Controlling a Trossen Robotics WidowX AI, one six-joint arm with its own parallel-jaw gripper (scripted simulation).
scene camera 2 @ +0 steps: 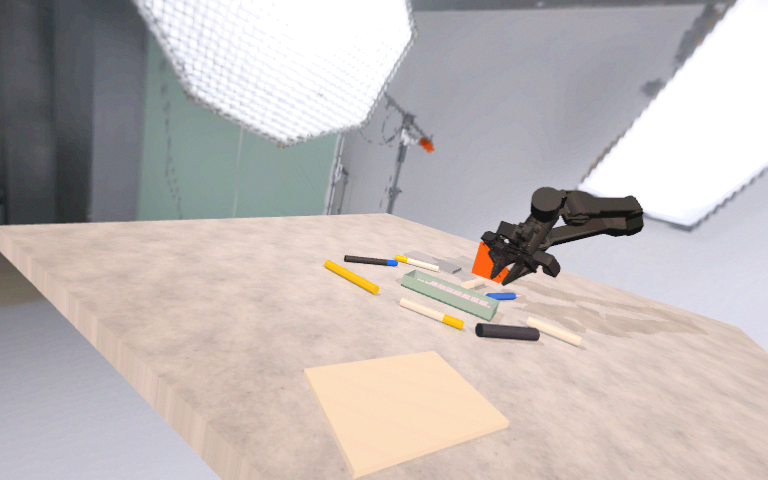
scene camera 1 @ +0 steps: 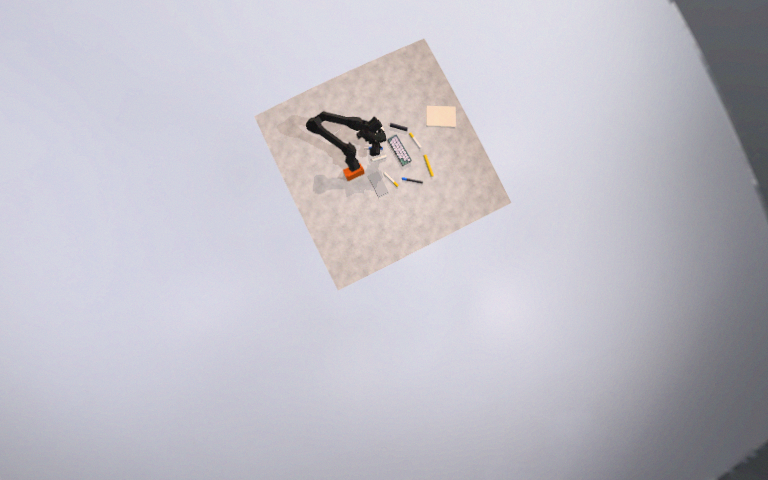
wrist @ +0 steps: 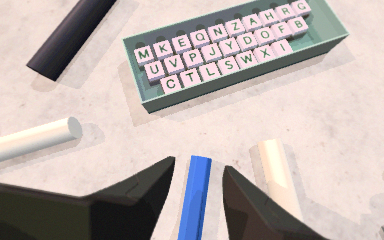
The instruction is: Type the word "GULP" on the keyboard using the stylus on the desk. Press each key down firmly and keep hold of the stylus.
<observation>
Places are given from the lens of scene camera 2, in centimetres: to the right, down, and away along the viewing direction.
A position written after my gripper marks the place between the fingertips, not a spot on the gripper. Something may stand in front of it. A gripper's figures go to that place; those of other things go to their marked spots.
my gripper (scene camera 2: 496, 281): 26, 10, 80
dark cylinder (scene camera 2: 522, 333): 25, 17, 62
tan pad (scene camera 2: 384, 411): 0, 18, 37
The marked spots on the dark cylinder and the tan pad are 35 cm apart.
</observation>
